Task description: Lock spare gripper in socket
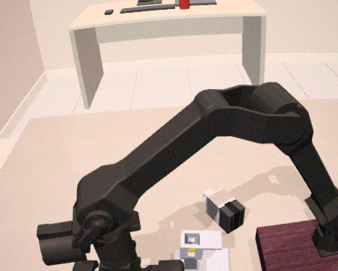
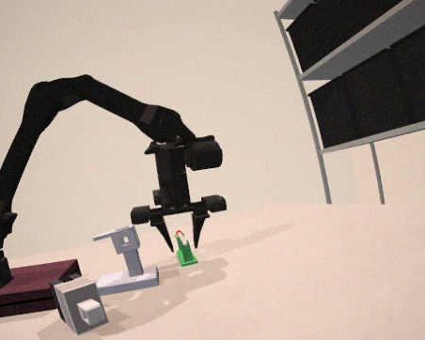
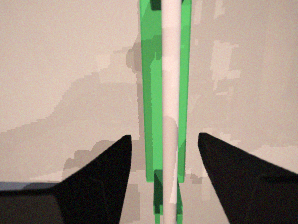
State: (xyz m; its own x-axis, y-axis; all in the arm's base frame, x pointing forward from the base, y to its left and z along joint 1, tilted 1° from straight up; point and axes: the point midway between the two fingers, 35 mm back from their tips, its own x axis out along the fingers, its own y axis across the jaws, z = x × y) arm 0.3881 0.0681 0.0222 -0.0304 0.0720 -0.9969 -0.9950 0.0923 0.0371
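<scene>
My gripper tip is now 20 mm to the right of the green bracket. Round my gripper tip: spare gripper 180 mm behind, 220 mm to the right, 10 mm above; then grey mount 120 mm behind, 80 mm to the right, 30 mm above.
</scene>
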